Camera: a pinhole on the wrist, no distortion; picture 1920 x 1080 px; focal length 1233.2 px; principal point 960.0 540.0 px. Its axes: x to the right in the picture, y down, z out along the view. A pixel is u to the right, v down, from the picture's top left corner.
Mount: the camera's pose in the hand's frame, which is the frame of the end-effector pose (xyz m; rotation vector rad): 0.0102 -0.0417 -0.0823 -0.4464 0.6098 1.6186
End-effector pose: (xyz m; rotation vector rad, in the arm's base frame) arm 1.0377 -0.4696 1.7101 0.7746 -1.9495 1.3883
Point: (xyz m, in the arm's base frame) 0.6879 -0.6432 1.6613
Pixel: 981.5 49.0
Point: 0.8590 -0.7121 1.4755
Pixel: 847.0 758.8
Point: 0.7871 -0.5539 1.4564
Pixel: 1316.1 663.3
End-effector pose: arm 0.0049 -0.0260 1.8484 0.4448 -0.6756 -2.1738
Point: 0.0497 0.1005 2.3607
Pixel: 867.6 1019.9
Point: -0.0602 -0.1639 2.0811
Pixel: 948.7 188.2
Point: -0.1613 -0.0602 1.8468
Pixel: outside the picture
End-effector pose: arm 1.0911 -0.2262 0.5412 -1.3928 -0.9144 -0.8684
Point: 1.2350 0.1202 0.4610
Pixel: 703.9 685.2
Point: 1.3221 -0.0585 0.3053
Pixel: 1378.0 936.5
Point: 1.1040 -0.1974 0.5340
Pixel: 737.8 752.8
